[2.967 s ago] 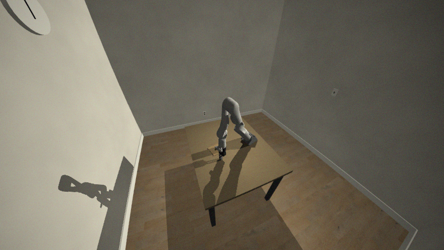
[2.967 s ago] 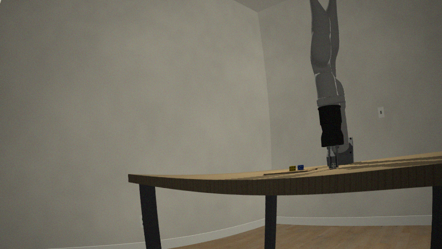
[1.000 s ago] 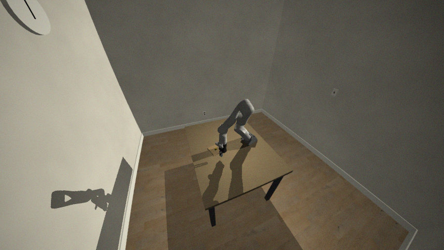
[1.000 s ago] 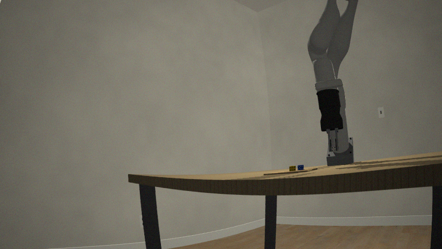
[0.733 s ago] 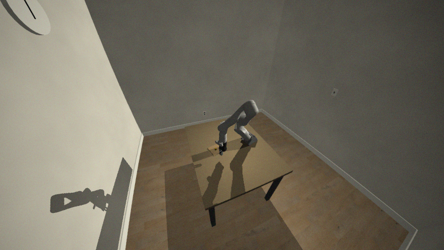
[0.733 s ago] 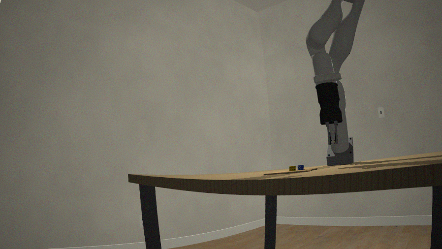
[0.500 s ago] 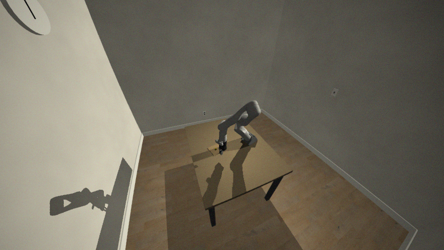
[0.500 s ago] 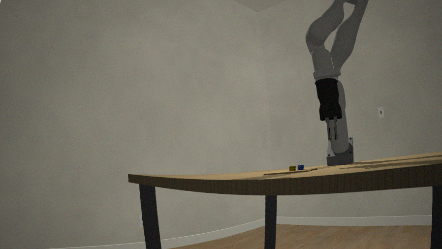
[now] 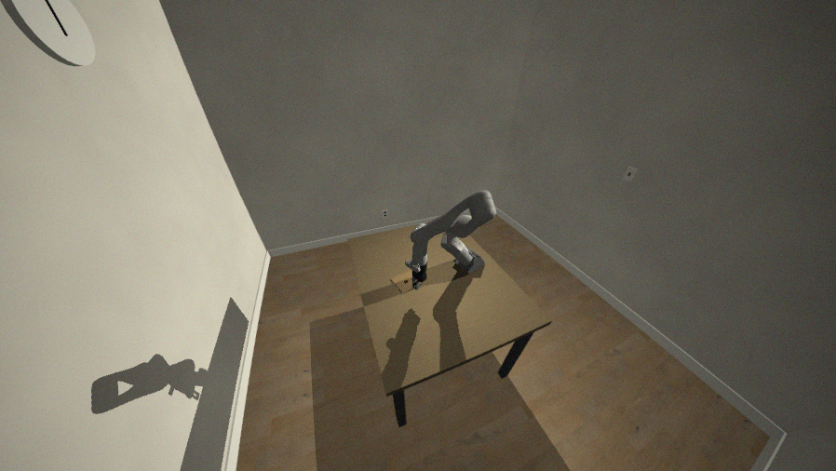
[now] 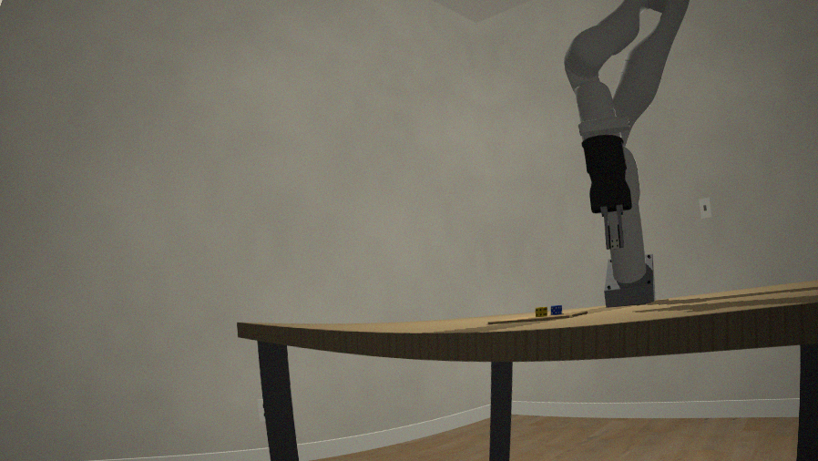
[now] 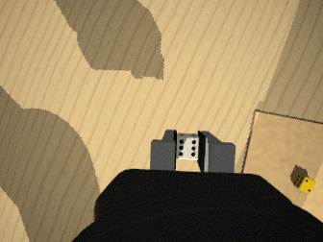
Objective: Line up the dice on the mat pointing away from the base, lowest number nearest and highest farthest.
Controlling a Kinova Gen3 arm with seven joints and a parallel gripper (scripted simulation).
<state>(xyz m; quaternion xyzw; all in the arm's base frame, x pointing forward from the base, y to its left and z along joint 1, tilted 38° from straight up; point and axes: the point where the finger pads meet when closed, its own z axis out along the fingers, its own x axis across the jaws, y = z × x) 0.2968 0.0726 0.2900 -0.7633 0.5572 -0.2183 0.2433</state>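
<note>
The yellow die is 15 cm to the right of my hand and 11 cm below it. Also, from my hand: white die (1 cm below); blue die (15 cm to the right, 11 cm below, 5 cm behind); tan mat (15 cm to the right, 12 cm below).
</note>
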